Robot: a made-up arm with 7 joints.
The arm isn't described. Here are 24 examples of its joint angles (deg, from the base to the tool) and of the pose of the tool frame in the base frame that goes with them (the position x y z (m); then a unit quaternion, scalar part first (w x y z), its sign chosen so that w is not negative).
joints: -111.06 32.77 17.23 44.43 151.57 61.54 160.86
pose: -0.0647 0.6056 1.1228 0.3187 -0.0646 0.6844 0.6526
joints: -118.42 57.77 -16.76 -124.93 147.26 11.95 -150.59
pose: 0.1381 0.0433 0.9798 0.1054 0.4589 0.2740 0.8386
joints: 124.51 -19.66 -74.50 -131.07 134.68 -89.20 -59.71
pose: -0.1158 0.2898 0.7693 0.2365 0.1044 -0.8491 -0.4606
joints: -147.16 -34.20 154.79 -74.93 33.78 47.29 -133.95
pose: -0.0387 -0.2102 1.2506 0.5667 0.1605 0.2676 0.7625
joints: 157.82 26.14 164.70 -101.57 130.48 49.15 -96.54
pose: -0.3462 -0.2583 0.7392 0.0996 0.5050 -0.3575 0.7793
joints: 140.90 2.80 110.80 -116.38 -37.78 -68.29 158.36
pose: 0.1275 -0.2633 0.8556 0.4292 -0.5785 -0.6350 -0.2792
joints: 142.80 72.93 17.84 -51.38 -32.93 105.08 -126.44
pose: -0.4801 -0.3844 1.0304 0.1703 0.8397 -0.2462 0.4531
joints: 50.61 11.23 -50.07 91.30 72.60 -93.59 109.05
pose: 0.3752 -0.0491 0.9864 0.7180 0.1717 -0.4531 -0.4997
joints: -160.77 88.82 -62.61 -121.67 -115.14 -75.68 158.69
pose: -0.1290 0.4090 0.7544 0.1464 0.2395 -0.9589 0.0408
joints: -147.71 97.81 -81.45 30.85 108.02 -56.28 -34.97
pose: -0.7260 0.2502 0.5745 0.0175 -0.7336 0.2443 0.6339
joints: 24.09 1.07 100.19 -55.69 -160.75 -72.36 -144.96
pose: 0.1345 0.2015 1.3180 0.0173 -0.5323 0.3772 0.7576
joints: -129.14 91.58 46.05 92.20 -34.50 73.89 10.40
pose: 0.0834 0.4584 0.3671 0.0929 0.3724 -0.3292 0.8628
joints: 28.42 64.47 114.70 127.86 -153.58 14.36 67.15
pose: -0.1227 -0.3050 0.8486 0.0139 0.9417 -0.1240 -0.3124
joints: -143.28 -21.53 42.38 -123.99 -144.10 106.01 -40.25
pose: 0.0474 -0.2908 0.7470 0.9342 -0.3253 -0.0676 0.1300
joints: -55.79 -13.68 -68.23 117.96 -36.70 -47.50 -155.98
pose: -0.1750 0.2887 0.8767 0.8146 0.1542 -0.3931 -0.3977
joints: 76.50 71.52 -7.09 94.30 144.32 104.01 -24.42
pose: 0.1237 -0.5480 0.4247 0.5684 0.1182 -0.0184 0.8140
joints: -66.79 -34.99 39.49 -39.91 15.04 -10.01 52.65
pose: -0.3398 -0.4901 1.0775 0.4392 0.8836 -0.1625 -0.0019
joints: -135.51 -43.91 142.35 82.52 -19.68 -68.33 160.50
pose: 0.5699 -0.2288 0.7339 0.0484 0.0629 0.0738 -0.9941
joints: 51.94 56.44 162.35 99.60 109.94 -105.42 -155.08
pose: -0.0749 -0.1691 1.1198 0.2519 -0.9582 -0.0961 0.0962
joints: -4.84 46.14 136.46 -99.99 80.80 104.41 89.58
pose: 0.3659 0.3335 0.7739 0.0677 -0.5176 0.6225 0.5831
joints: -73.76 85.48 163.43 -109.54 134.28 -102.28 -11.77
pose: 0.0801 0.3399 0.4071 0.3107 0.0564 0.9340 -0.1668
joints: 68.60 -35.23 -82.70 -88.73 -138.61 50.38 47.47
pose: -0.5133 0.1183 0.9312 0.6302 -0.7008 -0.2753 0.1897
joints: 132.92 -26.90 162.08 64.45 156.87 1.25 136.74
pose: 0.3233 0.5389 0.9587 0.0280 0.0587 -0.9578 -0.2798
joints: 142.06 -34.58 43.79 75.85 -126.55 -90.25 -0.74
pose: -0.1550 0.2604 1.0882 0.6168 0.0239 -0.7802 0.1008
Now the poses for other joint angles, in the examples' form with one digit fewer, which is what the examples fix.
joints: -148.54 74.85 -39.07 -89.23 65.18 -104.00 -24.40
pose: -0.143 0.348 0.974 0.451 0.465 0.078 0.758
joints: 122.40 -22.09 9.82 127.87 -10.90 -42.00 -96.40
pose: -0.264 -0.120 0.894 0.603 0.788 -0.086 0.086
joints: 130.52 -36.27 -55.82 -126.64 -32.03 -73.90 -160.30
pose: -0.108 0.333 0.696 0.357 0.840 -0.237 0.332
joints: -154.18 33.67 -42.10 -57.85 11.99 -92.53 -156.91
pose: -0.016 0.296 1.240 0.222 0.033 0.682 -0.696
